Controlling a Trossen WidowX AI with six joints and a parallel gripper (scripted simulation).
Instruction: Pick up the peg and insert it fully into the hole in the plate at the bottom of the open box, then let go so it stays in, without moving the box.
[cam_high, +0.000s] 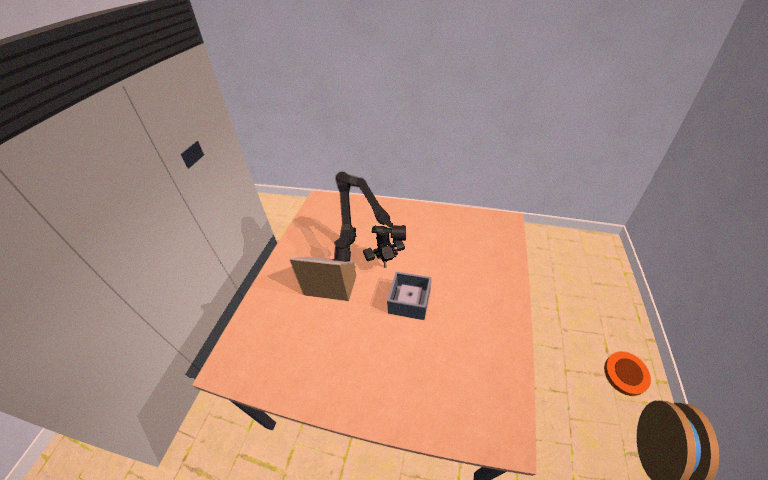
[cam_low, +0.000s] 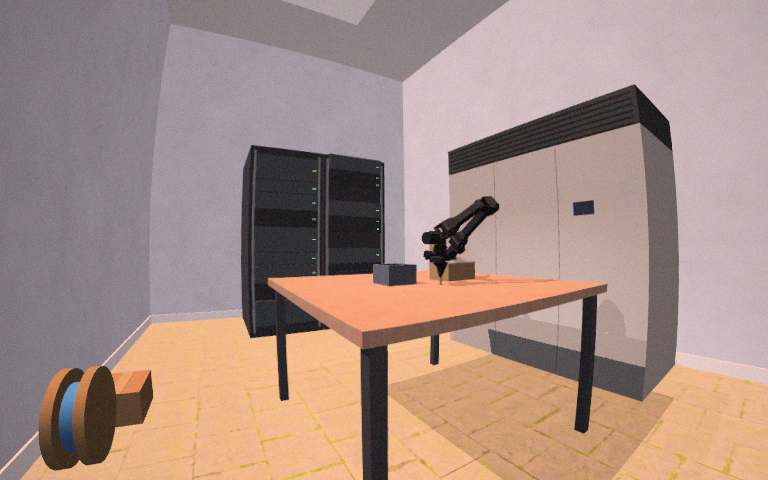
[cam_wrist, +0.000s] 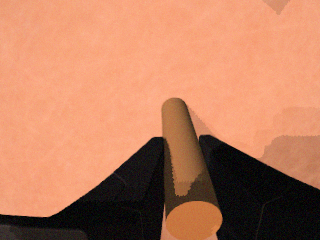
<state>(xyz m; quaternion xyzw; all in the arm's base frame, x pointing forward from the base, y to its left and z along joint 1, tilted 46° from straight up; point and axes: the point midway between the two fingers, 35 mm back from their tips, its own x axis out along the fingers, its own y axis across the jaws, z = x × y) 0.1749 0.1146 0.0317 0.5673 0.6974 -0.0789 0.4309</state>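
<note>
Now: the pale plate 190 mm to the right of my hand, 140 mm ahead of it and 30 mm below it. Also, from my hand: box: 190 mm to the right, 140 mm ahead, 50 mm below; peg: 40 mm below.
</note>
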